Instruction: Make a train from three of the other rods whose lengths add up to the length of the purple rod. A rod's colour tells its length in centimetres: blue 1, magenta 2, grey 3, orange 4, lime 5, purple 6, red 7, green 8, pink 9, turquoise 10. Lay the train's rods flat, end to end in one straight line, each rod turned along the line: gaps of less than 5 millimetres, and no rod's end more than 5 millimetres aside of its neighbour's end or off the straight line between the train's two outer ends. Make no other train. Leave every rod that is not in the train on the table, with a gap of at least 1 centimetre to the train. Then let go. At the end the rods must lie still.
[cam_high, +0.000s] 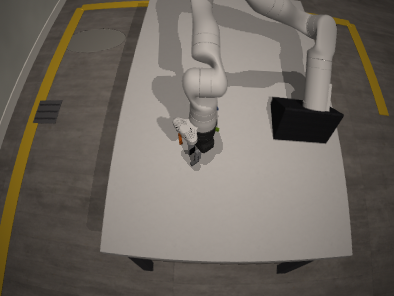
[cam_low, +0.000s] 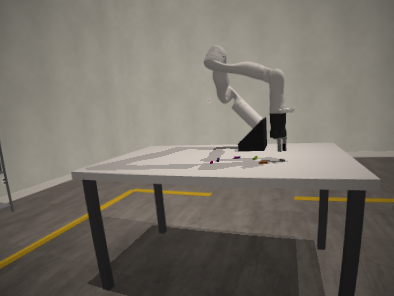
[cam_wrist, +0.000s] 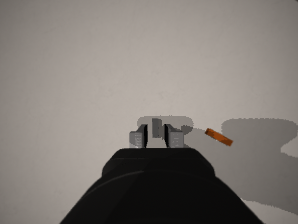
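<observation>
Right now the grey rod is 60 mm below my hand. From my hand the other things lie so: lime rod 40 mm behind, 140 mm to the right, 60 mm below; small blue rod 50 mm behind, 230 mm to the right, 60 mm below; orange rod 60 mm ahead, 80 mm to the right, 60 mm below.
</observation>
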